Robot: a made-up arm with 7 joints.
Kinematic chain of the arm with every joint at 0, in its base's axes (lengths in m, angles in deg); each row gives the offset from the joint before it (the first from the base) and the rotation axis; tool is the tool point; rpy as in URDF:
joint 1: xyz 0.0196 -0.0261 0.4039 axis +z
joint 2: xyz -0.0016 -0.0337 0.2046 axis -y
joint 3: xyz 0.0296 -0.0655 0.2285 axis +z
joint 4: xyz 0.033 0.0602 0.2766 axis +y
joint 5: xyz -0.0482 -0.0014 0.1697 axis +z
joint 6: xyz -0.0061 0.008 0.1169 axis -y
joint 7: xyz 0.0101 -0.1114 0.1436 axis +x
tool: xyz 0.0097 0.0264 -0.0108 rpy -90 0 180
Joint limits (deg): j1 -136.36..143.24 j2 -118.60..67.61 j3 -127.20..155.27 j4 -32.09..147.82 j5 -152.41..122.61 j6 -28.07..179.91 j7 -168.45..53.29
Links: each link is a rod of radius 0.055 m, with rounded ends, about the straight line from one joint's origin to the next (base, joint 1, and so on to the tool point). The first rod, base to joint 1, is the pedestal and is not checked.
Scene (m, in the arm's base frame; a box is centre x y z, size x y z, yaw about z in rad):
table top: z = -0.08
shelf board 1: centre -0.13 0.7 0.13 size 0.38 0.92 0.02 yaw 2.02
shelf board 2: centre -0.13 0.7 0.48 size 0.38 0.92 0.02 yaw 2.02
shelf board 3: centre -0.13 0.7 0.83 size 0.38 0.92 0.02 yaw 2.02
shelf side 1: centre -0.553 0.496 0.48 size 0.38 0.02 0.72 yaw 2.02
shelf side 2: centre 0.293 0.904 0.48 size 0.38 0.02 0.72 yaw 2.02
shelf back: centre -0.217 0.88 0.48 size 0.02 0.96 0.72 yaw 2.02
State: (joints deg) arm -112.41 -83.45 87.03 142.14 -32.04 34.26 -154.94
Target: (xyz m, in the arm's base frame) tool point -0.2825 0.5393 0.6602
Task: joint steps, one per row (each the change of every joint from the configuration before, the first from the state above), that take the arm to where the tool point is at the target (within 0.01 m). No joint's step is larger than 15 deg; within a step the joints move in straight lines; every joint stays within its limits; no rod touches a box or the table.
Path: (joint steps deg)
1: 8.60 14.03 7.83 0.71 -1.22 -1.75 -0.74
2: 8.59 14.03 7.83 0.71 -1.21 -1.76 -0.75
3: 8.60 14.03 7.83 0.71 -1.22 -1.75 -0.74
4: 8.59 14.03 7.84 0.71 -1.22 -1.76 -0.74
5: 8.60 14.03 7.83 0.71 -1.21 -1.75 -0.74
6: 8.59 14.03 7.83 0.71 -1.22 -1.75 -0.75
7: 8.60 14.04 7.83 0.71 -1.22 -1.76 -0.74
8: 8.60 14.03 7.83 0.71 -1.21 -1.75 -0.74
9: -7.51 6.37 2.80 -12.45 -9.01 12.40 -1.19
10: -7.51 6.36 2.79 -12.45 -9.01 12.40 -1.18

